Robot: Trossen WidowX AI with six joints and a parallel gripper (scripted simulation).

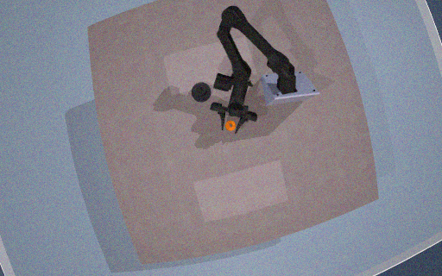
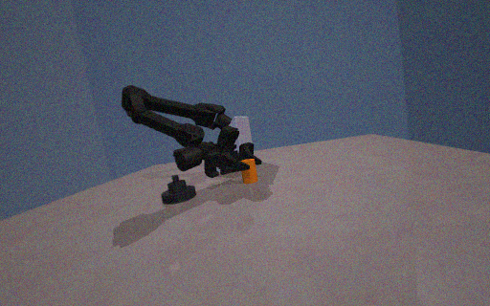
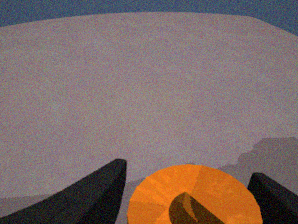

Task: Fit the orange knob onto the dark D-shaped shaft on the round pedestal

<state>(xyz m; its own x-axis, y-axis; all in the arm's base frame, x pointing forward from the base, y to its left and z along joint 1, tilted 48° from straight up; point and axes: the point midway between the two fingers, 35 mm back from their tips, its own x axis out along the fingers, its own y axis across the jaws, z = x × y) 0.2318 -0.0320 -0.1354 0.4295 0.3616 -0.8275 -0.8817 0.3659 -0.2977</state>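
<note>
Right now the orange knob is 20 mm to the right of my gripper tip, 20 mm below it and 10 mm behind it. The rest, counted from my gripper tip: dark pedestal (190 mm to the right, 70 mm ahead, 20 mm below).
</note>
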